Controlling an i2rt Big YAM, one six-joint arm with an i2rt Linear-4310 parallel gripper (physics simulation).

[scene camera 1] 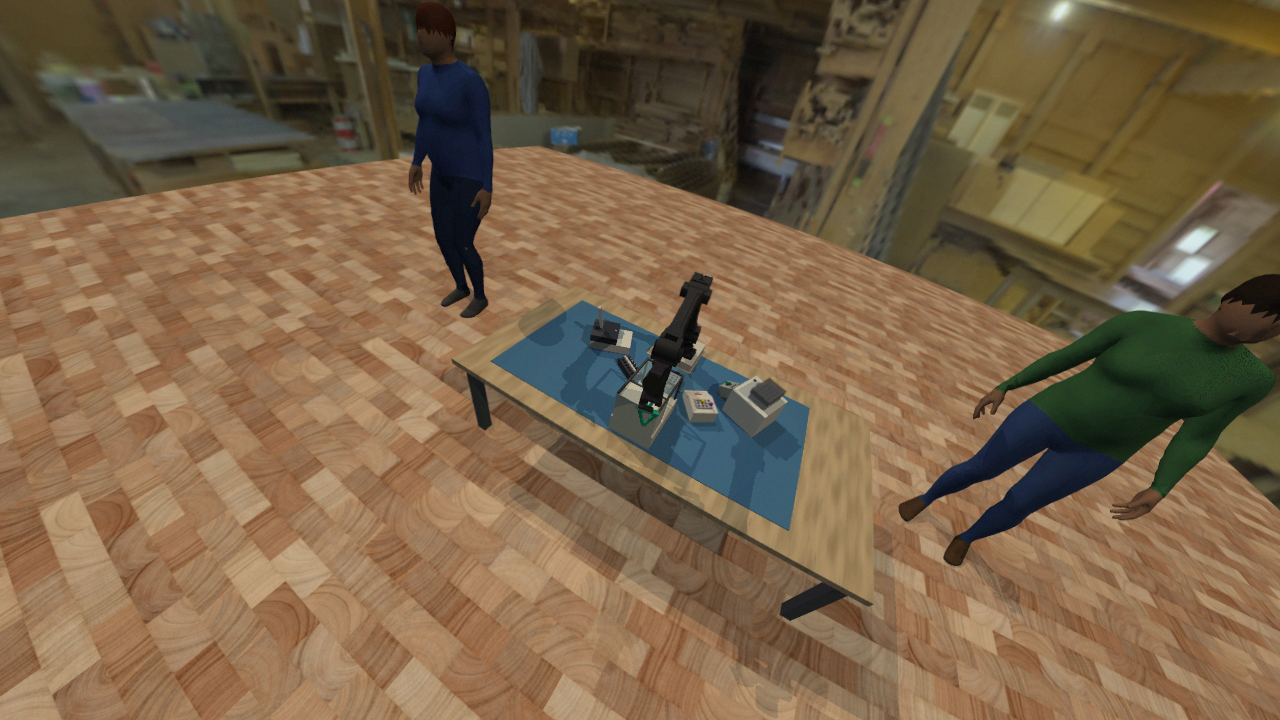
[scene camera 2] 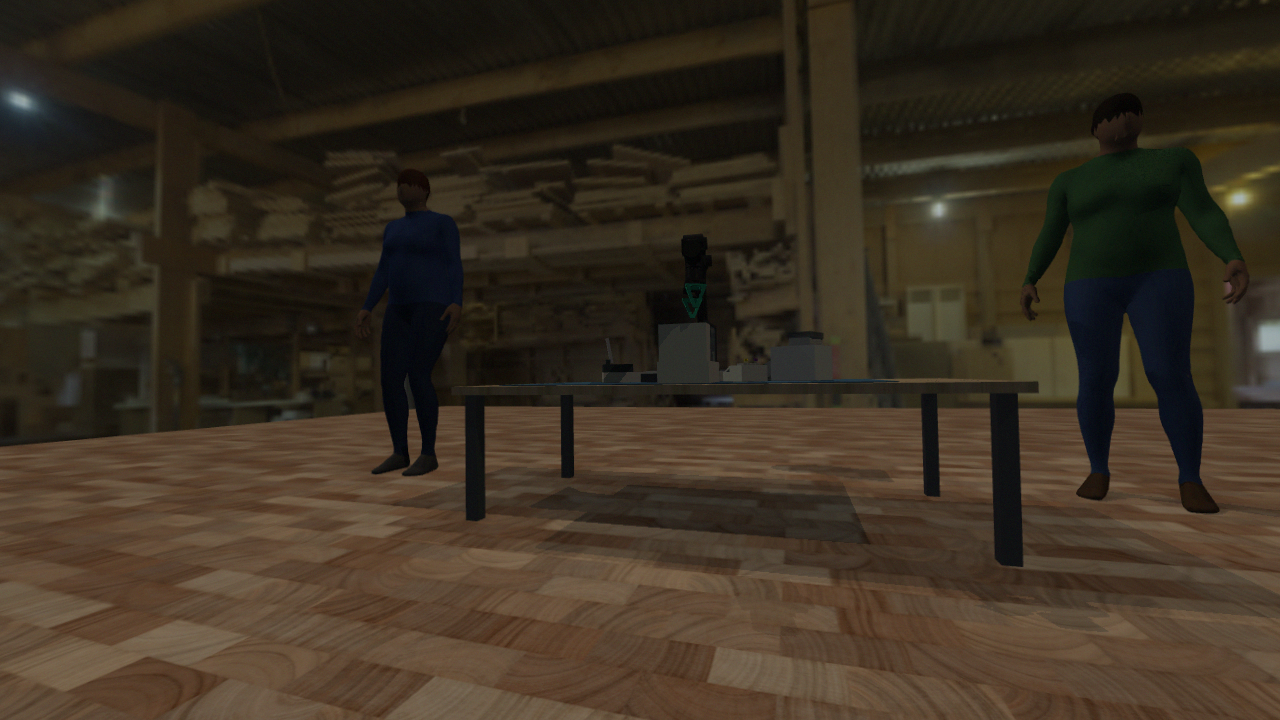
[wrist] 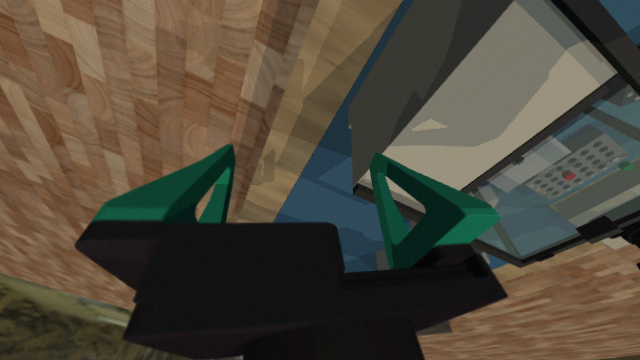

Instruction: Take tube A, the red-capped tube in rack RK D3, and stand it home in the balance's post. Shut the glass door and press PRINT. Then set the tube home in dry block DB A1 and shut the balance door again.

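Frame: origin at the arm's base, x ahead, y left, z up, level; centimetres.
Seen in the pictures: gripper, fingertip midpoint: (scene camera 1: 644,416) (scene camera 2: 693,313) (wrist: 307,156).
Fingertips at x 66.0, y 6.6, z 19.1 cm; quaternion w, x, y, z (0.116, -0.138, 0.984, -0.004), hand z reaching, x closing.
Observation:
A point is followed by its place in that frame.
My gripper (scene camera 1: 648,415) @(x 66.0, y 6.6, z 19.1 cm) (scene camera 2: 693,304) @(x 66.0, y 6.6, z 19.1 cm) (wrist: 307,156) @(x 66.0, y 6.6, z 19.1 cm) is open, with nothing between its green fingers. It is above the pale balance body (scene camera 1: 633,422) @(x 60.4, y 1.8, z 6.5 cm) (scene camera 2: 684,353) @(x 60.5, y 2.1, z 6.2 cm) (wrist: 525,60) @(x 57.3, y -3.9, z 16.5 cm), near one long table edge. In the wrist view the right finger overlaps the balance body. A dark-framed glass enclosure (wrist: 540,133) @(x 52.1, y -1.5, z 16.6 cm) adjoins the body; its door position is unclear. Through the glass shows a grey grid of holes, apparently the rack (wrist: 602,145), with a red cap (wrist: 569,175) in it, apparently tube A. The post and PRINT button cannot be made out. I cannot tell which device is the dry block.
A black-topped device (scene camera 1: 605,333) @(x 18.4, y -35.9, z 4.1 cm), a black slotted holder (scene camera 1: 626,366) @(x 28.2, y -17.8, z -0.3 cm), a small box with coloured spots (scene camera 1: 700,406) @(x 33.7, y 20.6, z 3.1 cm) and a larger pale device (scene camera 1: 756,407) @(x 26.3, y 41.3, z 9.6 cm) (scene camera 2: 799,362) @(x 27.3, y 40.3, z 3.1 cm) stand on the blue mat (scene camera 1: 537,354) @(x 43.9, y -56.8, z -3.9 cm). The dark arm (scene camera 1: 682,326) @(x 50.7, y 6.1, z 47.0 cm) reaches over the enclosure. Two people stand beyond the table.

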